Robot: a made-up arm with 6 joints.
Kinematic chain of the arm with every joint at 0, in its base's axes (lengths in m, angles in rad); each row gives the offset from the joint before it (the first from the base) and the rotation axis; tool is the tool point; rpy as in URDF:
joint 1: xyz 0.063 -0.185 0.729 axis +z
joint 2: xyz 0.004 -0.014 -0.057 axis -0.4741 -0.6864 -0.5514
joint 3: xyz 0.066 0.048 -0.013 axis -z
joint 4: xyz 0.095 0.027 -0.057 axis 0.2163 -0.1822 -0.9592
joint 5: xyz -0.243 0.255 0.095 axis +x
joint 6: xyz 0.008 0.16 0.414 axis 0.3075 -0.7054 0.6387
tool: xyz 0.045 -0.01 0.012 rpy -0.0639 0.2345 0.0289
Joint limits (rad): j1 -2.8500..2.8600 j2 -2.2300..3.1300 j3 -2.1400..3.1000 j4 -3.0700..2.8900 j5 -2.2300..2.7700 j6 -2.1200..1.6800
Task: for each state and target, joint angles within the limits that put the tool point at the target. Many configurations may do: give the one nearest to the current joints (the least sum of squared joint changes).
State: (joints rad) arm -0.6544 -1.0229 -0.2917 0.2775 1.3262 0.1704
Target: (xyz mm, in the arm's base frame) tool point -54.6 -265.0 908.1
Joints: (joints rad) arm -1.2854 -0.6501 -0.3893 0.5866 1.3296 0.3972
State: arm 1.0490 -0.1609 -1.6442 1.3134 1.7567 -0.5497
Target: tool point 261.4 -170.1 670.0
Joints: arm 1.1116 -0.3698 -2.0443 1.1369 1.6835 -0.4686
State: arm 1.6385 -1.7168 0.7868 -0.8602 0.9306 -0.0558
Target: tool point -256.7 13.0 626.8
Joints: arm 2.3571 -2.0163 0.6830 -0.9009 1.1399 -0.1442
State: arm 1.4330 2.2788 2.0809 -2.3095 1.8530 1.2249
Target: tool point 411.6 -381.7 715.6
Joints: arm 1.8997 1.9412 1.6571 -2.8267 2.4903 1.3840
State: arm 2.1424 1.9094 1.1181 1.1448 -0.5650 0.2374
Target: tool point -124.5 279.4 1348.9
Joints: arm 1.5549 1.3200 0.8335 0.4938 -0.8474 0.0885
